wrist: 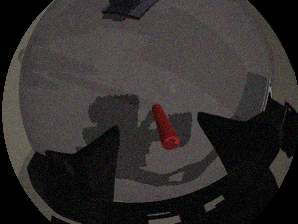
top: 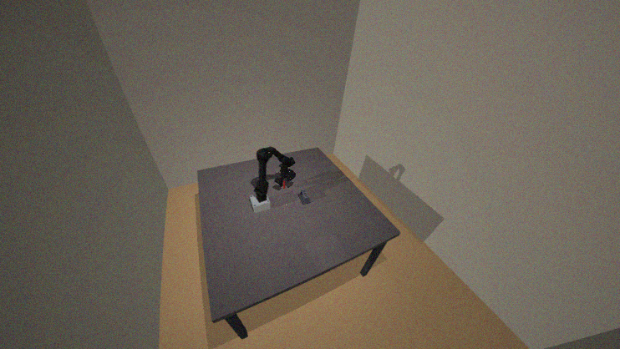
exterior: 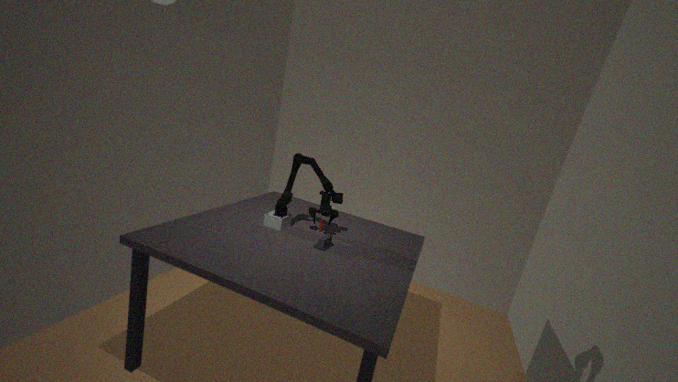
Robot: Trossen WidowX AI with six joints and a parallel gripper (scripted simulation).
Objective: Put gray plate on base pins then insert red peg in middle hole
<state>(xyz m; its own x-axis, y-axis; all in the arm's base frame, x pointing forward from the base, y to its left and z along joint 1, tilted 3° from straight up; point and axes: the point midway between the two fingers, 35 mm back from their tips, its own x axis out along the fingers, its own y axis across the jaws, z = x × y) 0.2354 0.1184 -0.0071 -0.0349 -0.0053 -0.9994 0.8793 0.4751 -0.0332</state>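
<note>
My gripper tip is now 18 cm to the left of the gray plate and 10 cm short of it. Round my gripper tip: red peg (1 cm below).
</note>
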